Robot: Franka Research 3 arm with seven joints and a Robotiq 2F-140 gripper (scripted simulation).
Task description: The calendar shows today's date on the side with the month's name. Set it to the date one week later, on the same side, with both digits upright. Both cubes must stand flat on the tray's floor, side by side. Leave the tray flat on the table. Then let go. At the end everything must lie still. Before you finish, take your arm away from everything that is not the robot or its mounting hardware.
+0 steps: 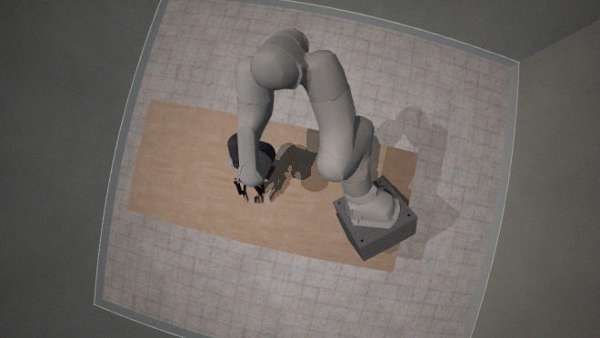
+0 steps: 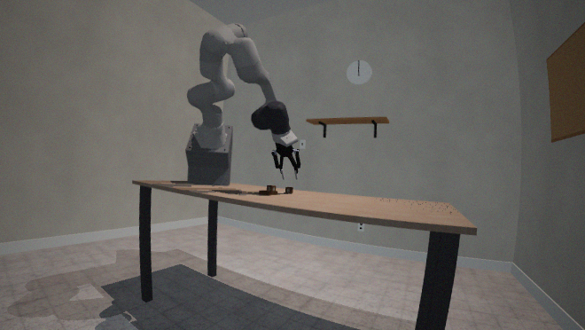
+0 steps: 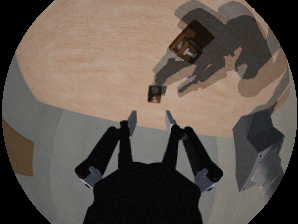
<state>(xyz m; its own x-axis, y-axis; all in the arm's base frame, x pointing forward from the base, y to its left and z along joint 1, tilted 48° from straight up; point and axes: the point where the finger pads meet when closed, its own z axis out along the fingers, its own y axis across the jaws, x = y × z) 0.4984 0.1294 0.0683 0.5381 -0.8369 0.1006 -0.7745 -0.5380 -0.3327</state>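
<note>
My gripper is now 90 mm above the calendar cube, 20 mm to the right of it and 10 mm past it.
</note>
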